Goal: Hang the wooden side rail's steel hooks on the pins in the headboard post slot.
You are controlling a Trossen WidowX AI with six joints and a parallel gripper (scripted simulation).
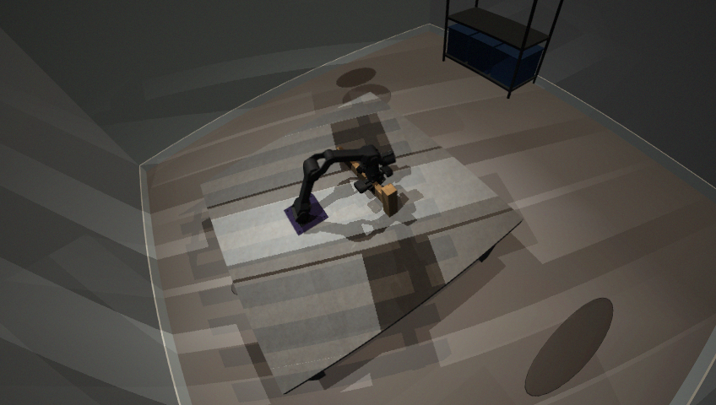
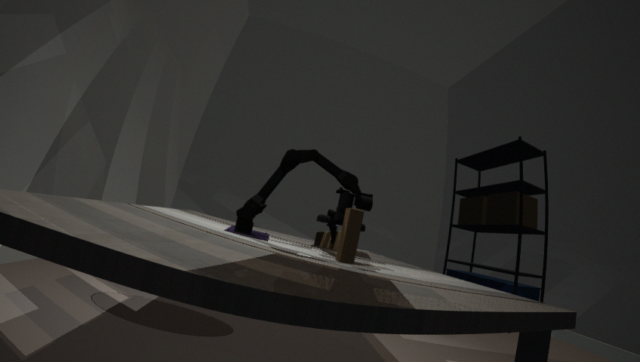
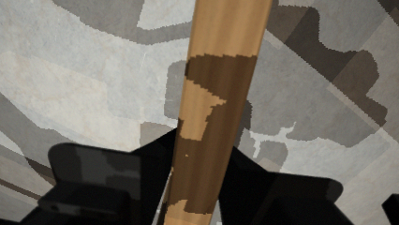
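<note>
Now: gripper tip 12 cm to the left of the wooden headboard post, 4 cm below it and 1 cm past it.
</note>
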